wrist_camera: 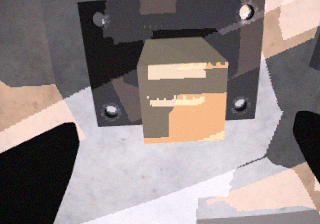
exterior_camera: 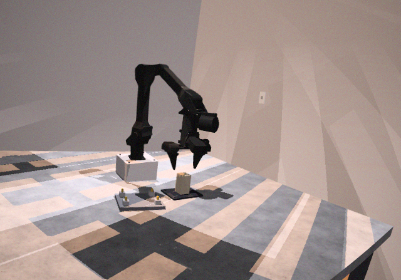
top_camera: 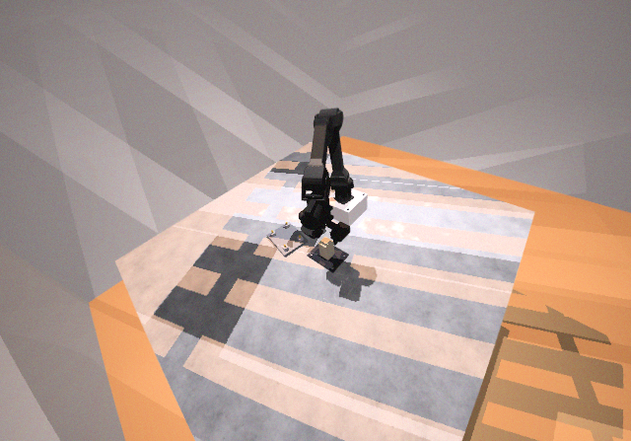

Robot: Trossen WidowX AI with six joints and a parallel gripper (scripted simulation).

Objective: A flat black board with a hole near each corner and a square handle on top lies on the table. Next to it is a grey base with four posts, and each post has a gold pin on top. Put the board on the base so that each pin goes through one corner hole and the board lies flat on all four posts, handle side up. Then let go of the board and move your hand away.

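Now: gripper tip 7 cm above the black board. From my gripper tip the other things lie so: grey base (18 cm to the right, 9 cm below, 7 cm ahead).
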